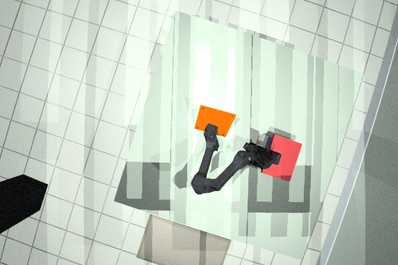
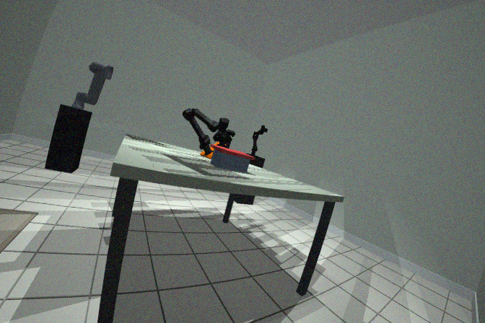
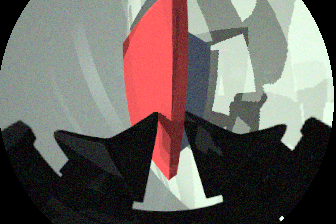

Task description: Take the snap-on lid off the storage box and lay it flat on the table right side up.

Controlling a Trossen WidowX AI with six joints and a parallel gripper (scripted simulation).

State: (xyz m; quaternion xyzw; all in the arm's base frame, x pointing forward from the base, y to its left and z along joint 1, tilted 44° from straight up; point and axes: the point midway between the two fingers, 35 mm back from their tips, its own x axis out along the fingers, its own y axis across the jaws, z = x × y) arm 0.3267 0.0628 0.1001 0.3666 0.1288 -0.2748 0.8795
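My gripper tip is 8 cm short of the red lid. Round my gripper tip: grey-blue storage box (8 cm ahead, 5 cm below).
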